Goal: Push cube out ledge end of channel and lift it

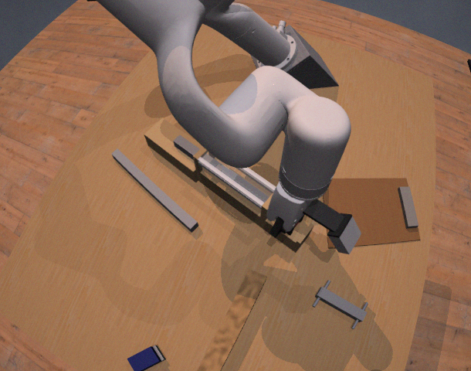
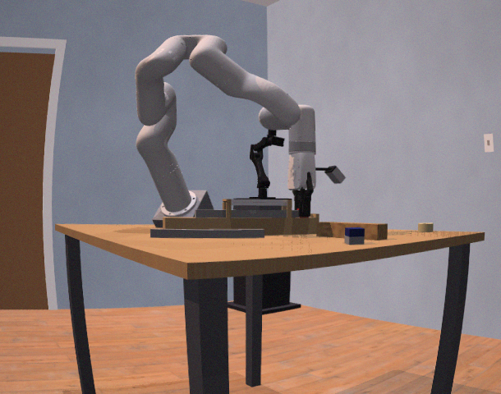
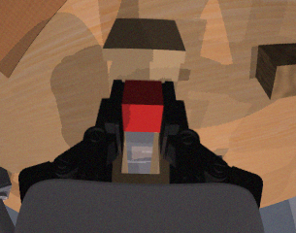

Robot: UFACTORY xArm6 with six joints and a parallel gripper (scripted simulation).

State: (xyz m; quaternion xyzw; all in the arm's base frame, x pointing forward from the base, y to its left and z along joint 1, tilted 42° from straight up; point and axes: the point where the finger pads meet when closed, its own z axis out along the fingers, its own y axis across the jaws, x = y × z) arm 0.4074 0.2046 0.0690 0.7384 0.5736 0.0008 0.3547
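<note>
Right now my hand is 12 cm to the left of the wooden ledge, 5 cm past it and 1 cm above it. The rest, counted from my hand: red cube 1 cm below; then grey pegged piece 15 cm to the left, 12 cm ahead, 6 cm below; then rough textured strip 22 cm ahead, 5 cm below, 4 cm to the right.
</note>
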